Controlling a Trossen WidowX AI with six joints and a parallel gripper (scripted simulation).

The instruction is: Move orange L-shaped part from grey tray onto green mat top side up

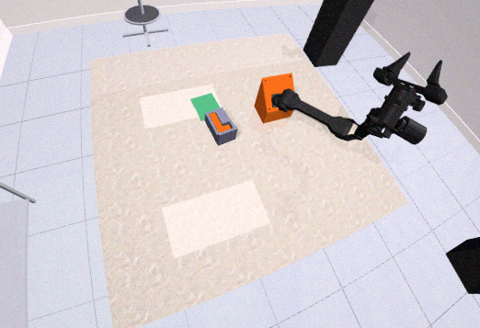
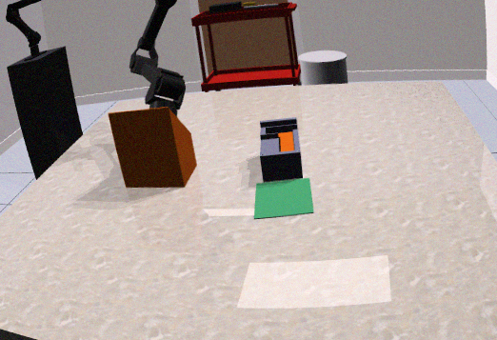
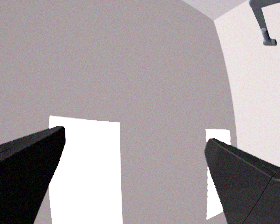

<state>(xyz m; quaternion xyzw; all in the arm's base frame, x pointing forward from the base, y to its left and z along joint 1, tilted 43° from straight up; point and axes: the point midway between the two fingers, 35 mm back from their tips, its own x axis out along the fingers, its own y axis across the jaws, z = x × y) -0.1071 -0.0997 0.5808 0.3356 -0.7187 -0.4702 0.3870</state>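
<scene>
Right now the orange L-shaped part is 44 cm ahead of my gripper tip, 27 cm to the right of it and 58 cm below it. The rest, counted from my gripper tip: green mat (47 cm ahead, 43 cm to the right, 64 cm below).
</scene>
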